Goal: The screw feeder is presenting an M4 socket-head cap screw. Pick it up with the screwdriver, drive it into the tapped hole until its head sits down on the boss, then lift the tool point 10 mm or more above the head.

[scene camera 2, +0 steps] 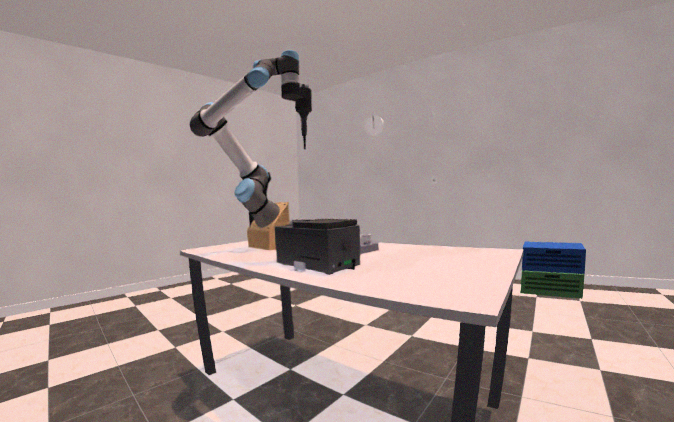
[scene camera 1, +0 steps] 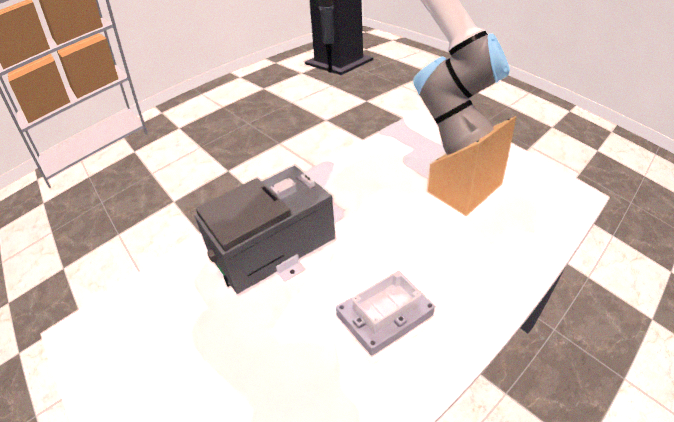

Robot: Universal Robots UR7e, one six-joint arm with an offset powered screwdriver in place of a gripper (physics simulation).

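There is a dark screw feeder here, and I find the feeder (scene camera 1: 308, 234) and (scene camera 2: 328, 247). I can also see a grey base plate (scene camera 1: 391, 333).
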